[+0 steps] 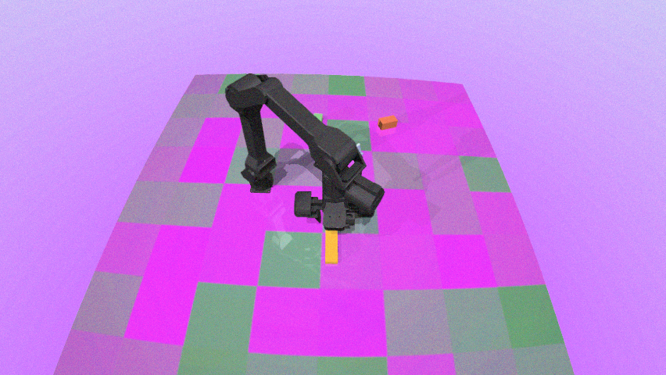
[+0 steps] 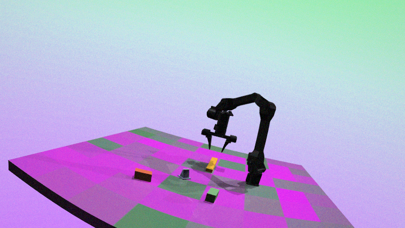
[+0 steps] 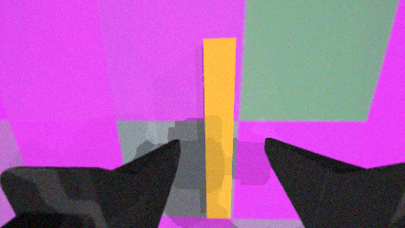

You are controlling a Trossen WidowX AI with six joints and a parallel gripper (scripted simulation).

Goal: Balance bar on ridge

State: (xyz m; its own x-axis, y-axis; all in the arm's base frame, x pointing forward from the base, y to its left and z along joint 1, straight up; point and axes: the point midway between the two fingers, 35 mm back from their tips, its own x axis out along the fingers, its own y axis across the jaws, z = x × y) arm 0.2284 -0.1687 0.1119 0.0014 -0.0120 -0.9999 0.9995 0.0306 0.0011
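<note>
The bar lies 70 mm below my gripper tip and 30 mm to the left of it. From my gripper tip the other things lie so: orange block 470 mm to the left, 200 mm ahead, 60 mm below; then green block 460 mm to the left, 60 mm below, 60 mm behind.
</note>
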